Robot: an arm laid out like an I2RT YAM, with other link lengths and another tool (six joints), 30 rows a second.
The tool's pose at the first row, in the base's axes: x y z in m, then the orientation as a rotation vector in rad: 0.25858, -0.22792, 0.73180, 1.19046, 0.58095, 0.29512
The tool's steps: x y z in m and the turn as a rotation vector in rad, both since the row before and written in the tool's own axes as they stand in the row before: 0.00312, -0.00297, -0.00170, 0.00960, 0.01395, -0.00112; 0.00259, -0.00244, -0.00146, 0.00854, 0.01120, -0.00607; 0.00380, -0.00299, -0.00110, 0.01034, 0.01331, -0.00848; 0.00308, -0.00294, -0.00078, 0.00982, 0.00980, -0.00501; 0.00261, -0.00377, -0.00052, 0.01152, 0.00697, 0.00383; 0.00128, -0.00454, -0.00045, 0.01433, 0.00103, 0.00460; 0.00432, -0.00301, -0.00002, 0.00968, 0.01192, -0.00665; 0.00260, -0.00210, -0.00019, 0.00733, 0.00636, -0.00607; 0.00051, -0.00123, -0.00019, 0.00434, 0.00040, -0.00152; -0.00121, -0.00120, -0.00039, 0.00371, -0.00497, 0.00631; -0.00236, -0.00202, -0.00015, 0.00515, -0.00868, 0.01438
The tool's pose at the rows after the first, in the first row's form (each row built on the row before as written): 0.25992, -0.22606, 0.72778, 1.19810, 0.59574, 0.30018; 0.26095, -0.22443, 0.72445, 1.20331, 0.61083, 0.29964; 0.26306, -0.22261, 0.72035, 1.20920, 0.62956, 0.29786; 0.26471, -0.22137, 0.71654, 1.21605, 0.64311, 0.29694; 0.26599, -0.22084, 0.71214, 1.22786, 0.64936, 0.30115; 0.26615, -0.22128, 0.70742, 1.24311, 0.65063, 0.30143; 0.26913, -0.21984, 0.70332, 1.24900, 0.66703, 0.30068; 0.27073, -0.21890, 0.70053, 1.25326, 0.67780, 0.29753; 0.27082, -0.21885, 0.69919, 1.25680, 0.68003, 0.29520; 0.26946, -0.21959, 0.69838, 1.26304, 0.67274, 0.29604; 0.26723, -0.22139, 0.69717, 1.27387, 0.65760, 0.30067
